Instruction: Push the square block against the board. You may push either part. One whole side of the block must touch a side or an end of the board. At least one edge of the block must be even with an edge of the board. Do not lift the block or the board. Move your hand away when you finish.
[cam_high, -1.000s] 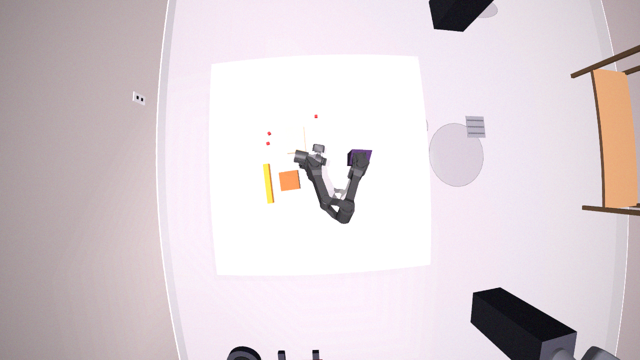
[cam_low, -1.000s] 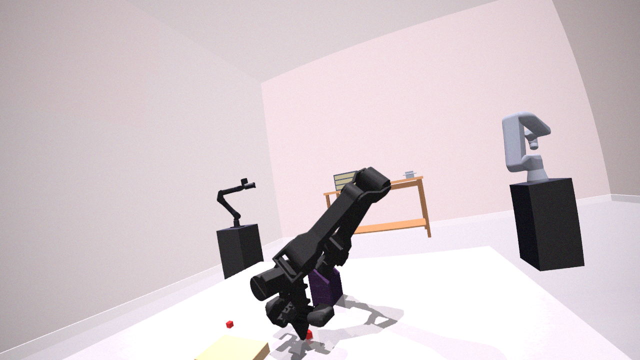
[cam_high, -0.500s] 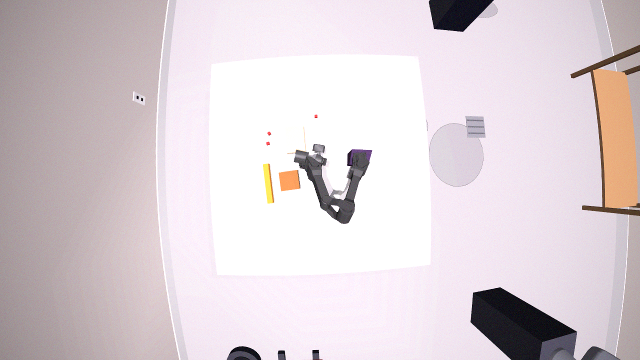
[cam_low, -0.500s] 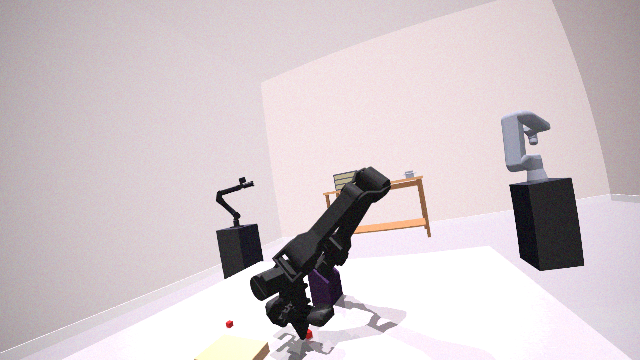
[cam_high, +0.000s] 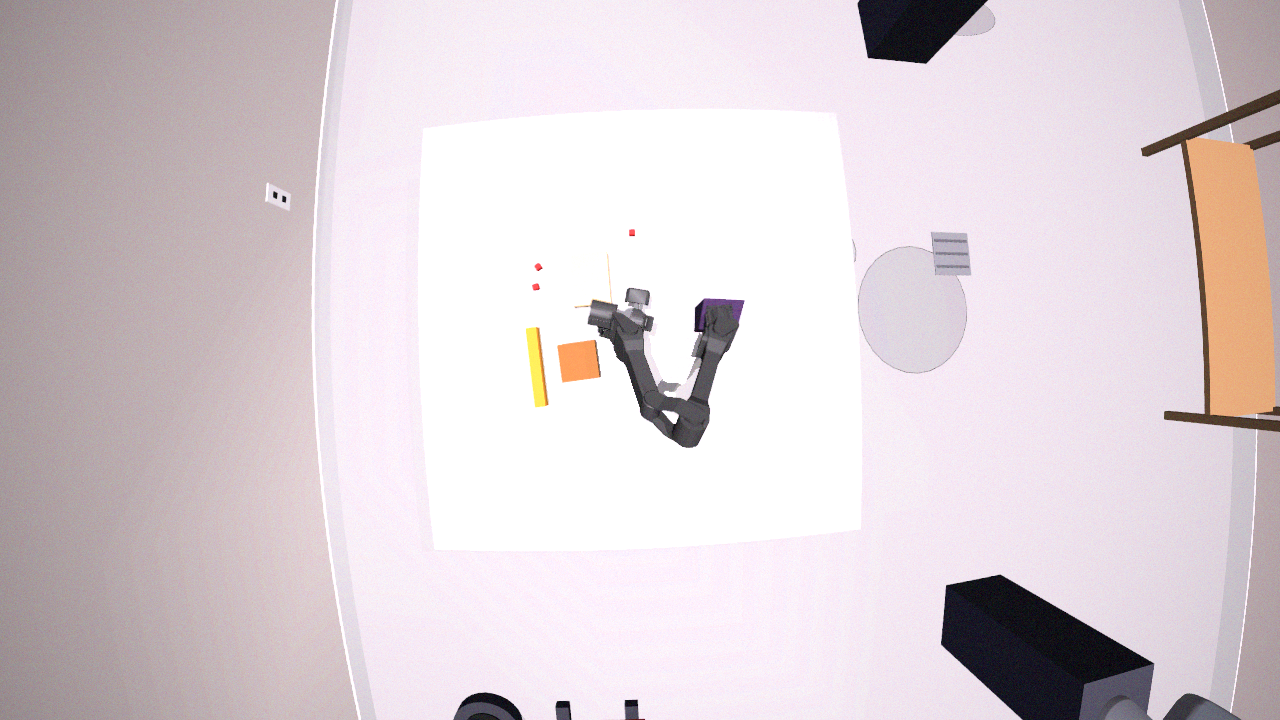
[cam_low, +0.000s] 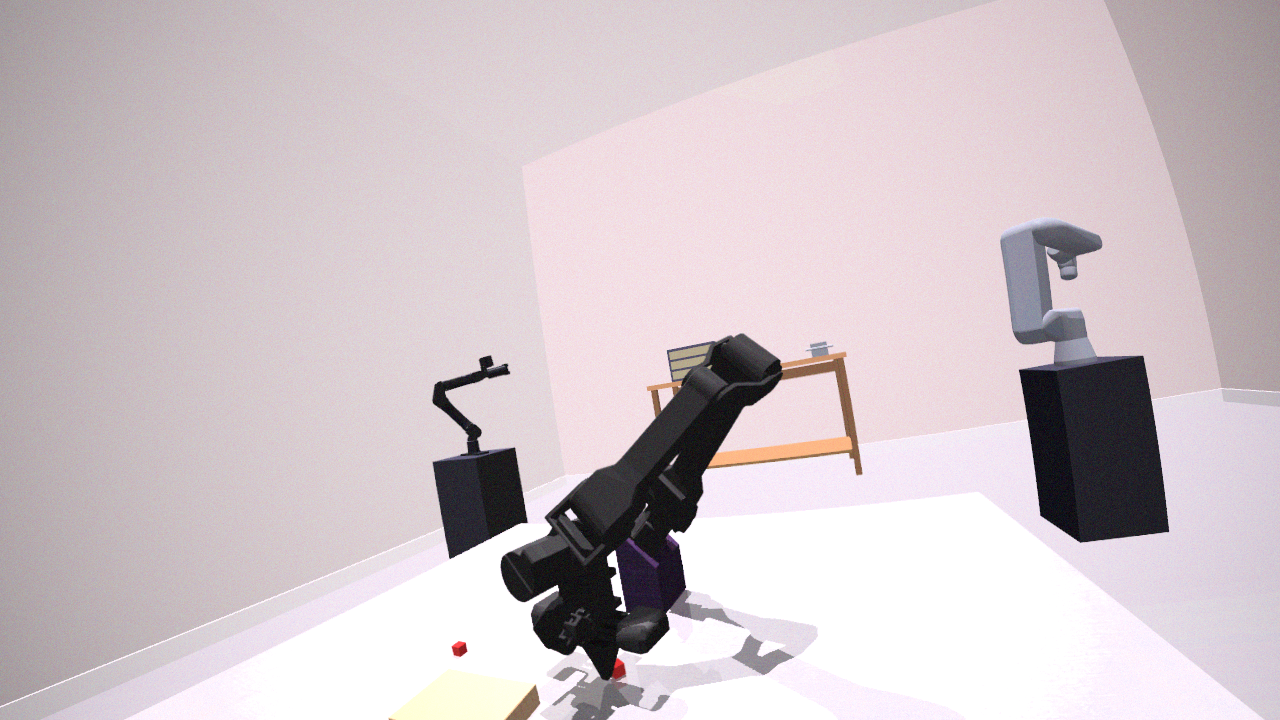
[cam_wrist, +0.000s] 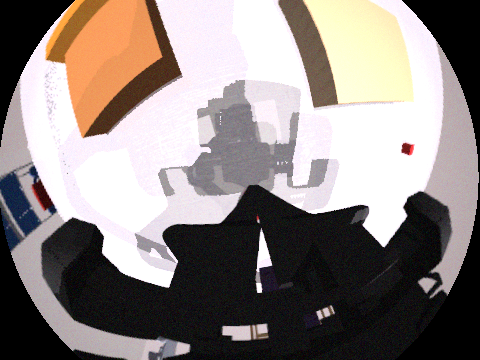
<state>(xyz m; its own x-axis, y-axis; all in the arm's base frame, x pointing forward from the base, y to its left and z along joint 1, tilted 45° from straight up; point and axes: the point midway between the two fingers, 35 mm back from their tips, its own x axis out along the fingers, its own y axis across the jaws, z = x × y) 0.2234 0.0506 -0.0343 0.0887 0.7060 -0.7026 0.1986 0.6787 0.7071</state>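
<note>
Now: the orange square block 160 mm ahead of my gripper tip, 90 mm to the left of it and 10 mm above it. From my gripper tip the other things lie so: long orange band: 270 mm ahead, 100 mm to the left, 10 mm above; pale yellow flat rectangle: 110 mm ahead, 140 mm to the right, 10 mm above.
</note>
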